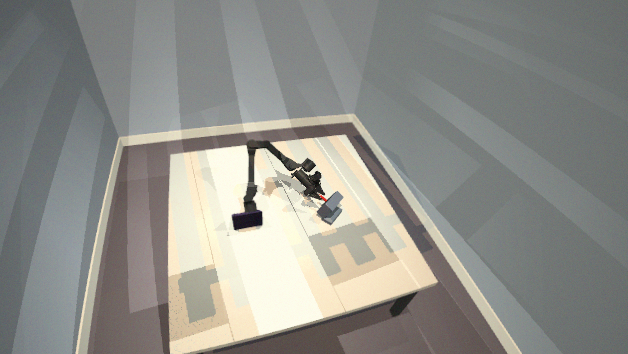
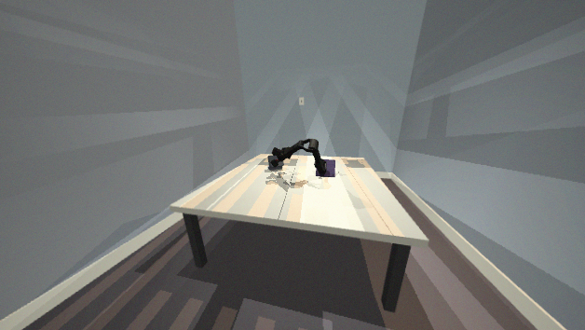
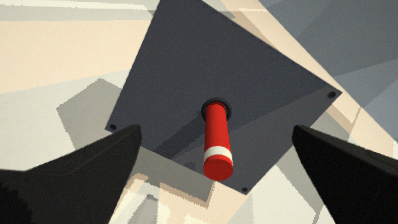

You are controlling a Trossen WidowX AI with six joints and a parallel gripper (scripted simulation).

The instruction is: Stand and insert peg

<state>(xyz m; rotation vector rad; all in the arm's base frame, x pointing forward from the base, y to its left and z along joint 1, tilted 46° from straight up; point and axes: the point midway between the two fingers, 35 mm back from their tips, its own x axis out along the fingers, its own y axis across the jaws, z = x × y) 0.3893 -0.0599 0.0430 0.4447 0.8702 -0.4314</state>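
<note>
My gripper tip is now right at the red peg. From my gripper tip the other things lie so: sloped panel: 40 mm to the right, 30 mm ahead, 20 mm below.
</note>
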